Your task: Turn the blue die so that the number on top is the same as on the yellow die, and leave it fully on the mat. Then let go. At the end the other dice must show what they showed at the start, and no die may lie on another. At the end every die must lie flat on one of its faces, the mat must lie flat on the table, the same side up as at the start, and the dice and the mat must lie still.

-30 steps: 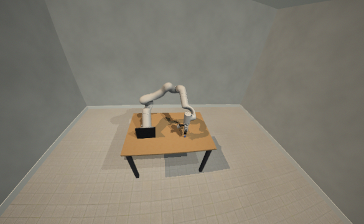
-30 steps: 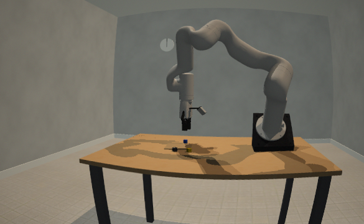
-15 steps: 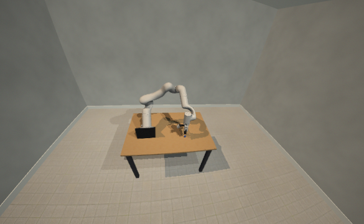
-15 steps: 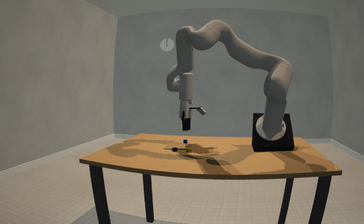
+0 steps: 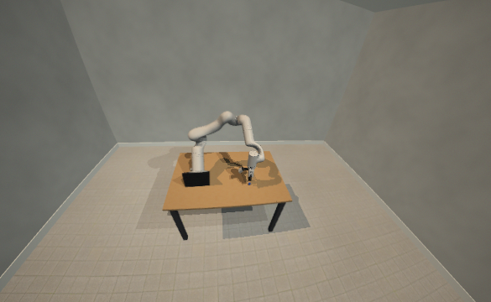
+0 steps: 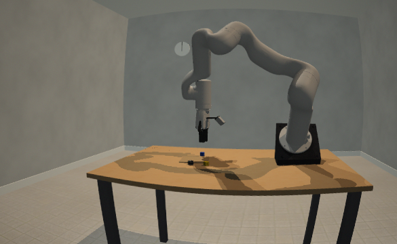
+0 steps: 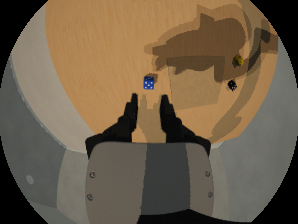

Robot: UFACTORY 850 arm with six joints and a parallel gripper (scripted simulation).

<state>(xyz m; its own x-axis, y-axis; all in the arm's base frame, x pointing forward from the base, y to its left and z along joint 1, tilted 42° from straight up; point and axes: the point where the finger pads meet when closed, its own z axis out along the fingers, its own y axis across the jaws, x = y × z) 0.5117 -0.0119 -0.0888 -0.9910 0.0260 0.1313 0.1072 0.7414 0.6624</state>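
My hand is 1 cm short of the blue die and 9 cm above it. Round my hand: yellow die (7 cm behind, 22 cm to the left, 9 cm below); black die (22 cm to the left, 9 cm below); tan mat (1 cm ahead, 12 cm to the left, 10 cm below).
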